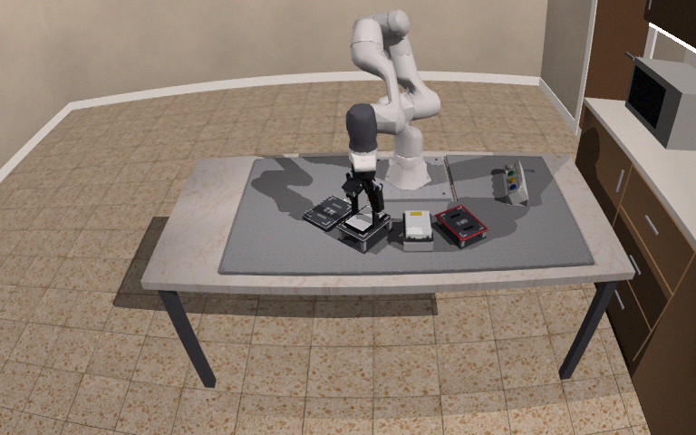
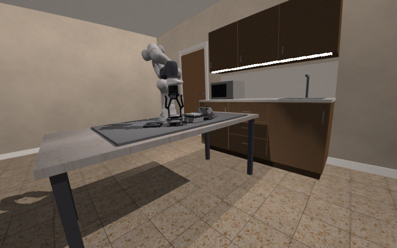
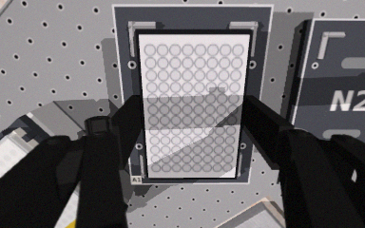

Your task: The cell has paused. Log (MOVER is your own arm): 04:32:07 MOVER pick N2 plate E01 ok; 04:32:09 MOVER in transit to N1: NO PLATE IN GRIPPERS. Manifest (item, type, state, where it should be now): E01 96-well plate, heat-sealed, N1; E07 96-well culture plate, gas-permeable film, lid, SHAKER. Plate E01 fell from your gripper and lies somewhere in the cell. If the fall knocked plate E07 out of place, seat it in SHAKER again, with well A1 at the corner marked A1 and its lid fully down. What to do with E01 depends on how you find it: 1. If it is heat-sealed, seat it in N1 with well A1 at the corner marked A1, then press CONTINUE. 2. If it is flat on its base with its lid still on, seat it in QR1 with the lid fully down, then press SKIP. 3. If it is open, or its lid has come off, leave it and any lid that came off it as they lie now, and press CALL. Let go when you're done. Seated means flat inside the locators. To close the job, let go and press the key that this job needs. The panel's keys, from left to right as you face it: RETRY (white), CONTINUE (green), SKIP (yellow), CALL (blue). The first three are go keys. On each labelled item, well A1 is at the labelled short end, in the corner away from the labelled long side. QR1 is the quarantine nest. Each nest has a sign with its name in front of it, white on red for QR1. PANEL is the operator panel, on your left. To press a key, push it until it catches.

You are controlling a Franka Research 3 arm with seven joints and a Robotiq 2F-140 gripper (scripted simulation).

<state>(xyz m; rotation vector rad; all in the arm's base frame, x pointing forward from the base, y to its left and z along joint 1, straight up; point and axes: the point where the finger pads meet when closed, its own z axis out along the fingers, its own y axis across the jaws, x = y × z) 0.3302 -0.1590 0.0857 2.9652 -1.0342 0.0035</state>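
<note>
Now: hand 2 cm above the plate E01. Round my hand: yellow key (58 cm to the left, 26 cm behind, 2 cm below); then blue CALL key (57 cm to the left, 21 cm behind, 2 cm below); then A1 mark (9 cm to the left, 3 cm below, 3 cm behind).
</note>
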